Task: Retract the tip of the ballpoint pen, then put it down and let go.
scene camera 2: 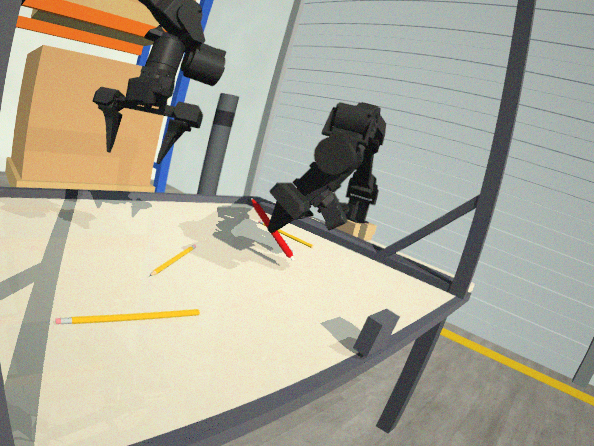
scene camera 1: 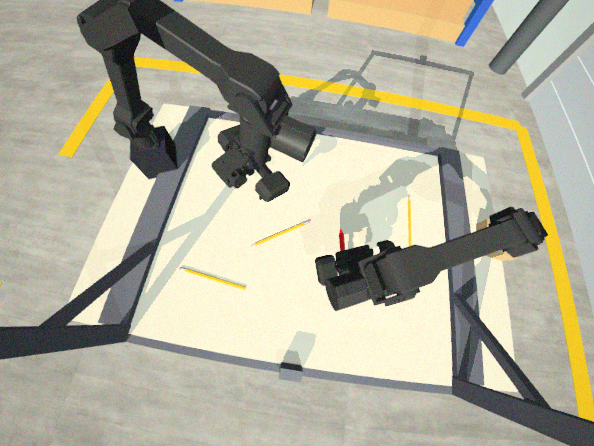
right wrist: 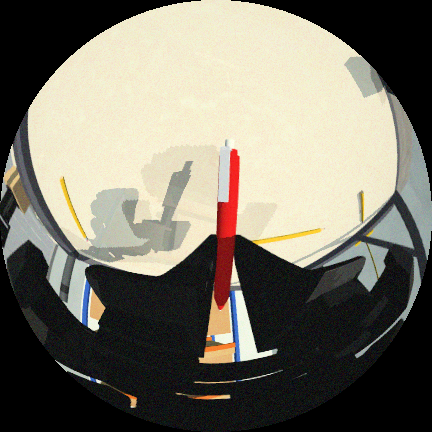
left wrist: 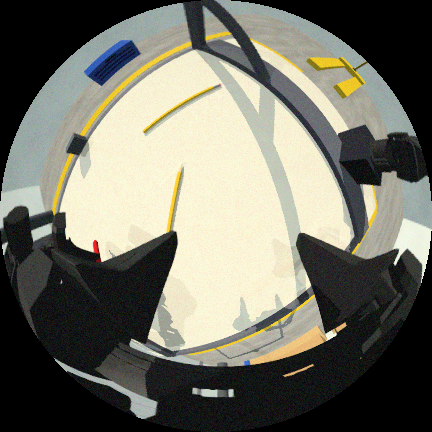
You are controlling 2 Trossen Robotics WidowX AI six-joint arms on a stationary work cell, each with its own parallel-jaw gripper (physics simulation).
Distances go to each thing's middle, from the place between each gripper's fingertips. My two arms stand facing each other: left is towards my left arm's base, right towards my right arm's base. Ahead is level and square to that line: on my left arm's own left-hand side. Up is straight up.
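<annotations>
There is the small grey block (scene camera 2: 378, 327), which I find 60 mm to the left of my right hand, 40 mm below it and 300 mm behind it. By its middle, the small grey block is nearer to my right hand than to my left hand.
As for my left hand, it is 13 cm above the small grey block, 20 cm to the left of it and 38 cm past it.
</annotations>
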